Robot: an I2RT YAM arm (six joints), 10 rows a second.
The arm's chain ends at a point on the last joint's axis. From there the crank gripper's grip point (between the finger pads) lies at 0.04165 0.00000 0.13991 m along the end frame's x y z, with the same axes.
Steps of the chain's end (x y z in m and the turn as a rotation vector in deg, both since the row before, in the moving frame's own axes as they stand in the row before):
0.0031, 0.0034, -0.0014, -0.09, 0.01, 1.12
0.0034, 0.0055, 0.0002, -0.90, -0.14, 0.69
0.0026, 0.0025, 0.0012, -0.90, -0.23, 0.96
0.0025, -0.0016, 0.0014, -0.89, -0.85, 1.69
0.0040, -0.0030, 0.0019, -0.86, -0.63, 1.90
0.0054, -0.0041, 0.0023, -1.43, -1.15, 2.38
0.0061, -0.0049, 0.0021, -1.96, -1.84, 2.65
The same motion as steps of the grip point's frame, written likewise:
0.0031, 0.0044, -0.0014, -0.09, 0.01, 1.12
0.0030, 0.0082, 0.0003, -0.90, -0.14, 0.69
0.0020, 0.0054, 0.0013, -0.90, -0.23, 0.96
0.0004, 0.0018, 0.0020, -0.89, -0.85, 1.69
0.0024, 0.0005, 0.0023, -0.86, -0.63, 1.90
0.0025, 0.0011, 0.0030, -1.43, -1.15, 2.38
0.0014, 0.0017, 0.0032, -1.96, -1.84, 2.65

